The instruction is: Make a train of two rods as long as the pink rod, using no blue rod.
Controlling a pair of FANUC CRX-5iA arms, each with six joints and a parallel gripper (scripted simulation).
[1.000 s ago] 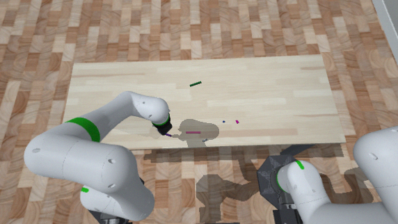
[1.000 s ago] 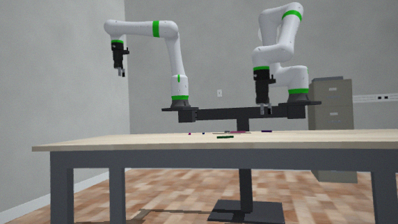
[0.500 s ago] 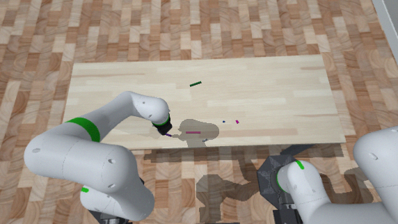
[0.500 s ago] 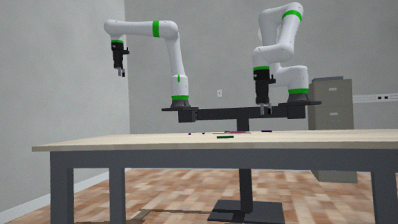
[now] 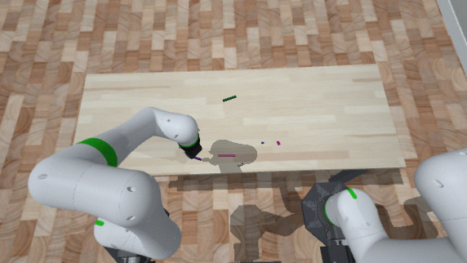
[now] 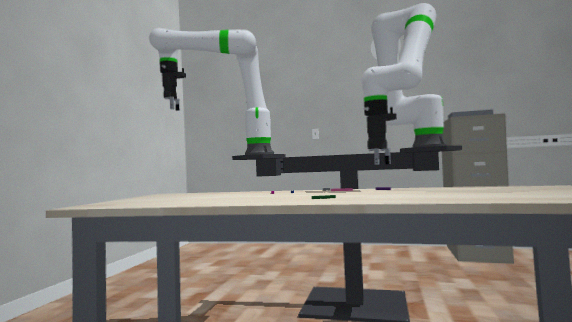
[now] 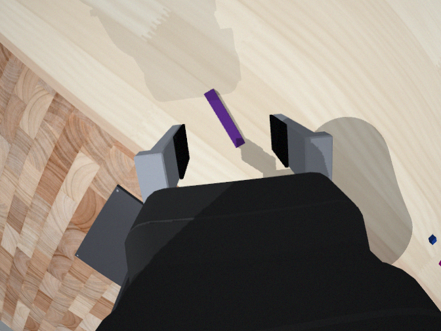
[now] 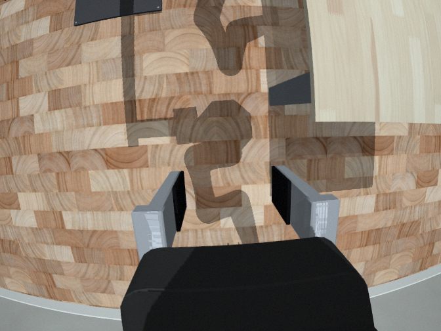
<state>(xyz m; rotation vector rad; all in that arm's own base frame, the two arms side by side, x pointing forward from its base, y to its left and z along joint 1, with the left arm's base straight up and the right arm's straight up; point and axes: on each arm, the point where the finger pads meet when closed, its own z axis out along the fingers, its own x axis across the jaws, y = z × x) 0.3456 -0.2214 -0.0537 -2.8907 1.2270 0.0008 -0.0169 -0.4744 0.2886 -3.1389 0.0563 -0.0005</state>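
Observation:
Right now the purple rod is 120 mm below my left hand. Also, from my left hand: pink rod 170 mm to the right, 120 mm below; then grey rod 240 mm to the right, 120 mm below, 60 mm behind; then blue rod 370 mm to the right, 120 mm below, 50 mm ahead.

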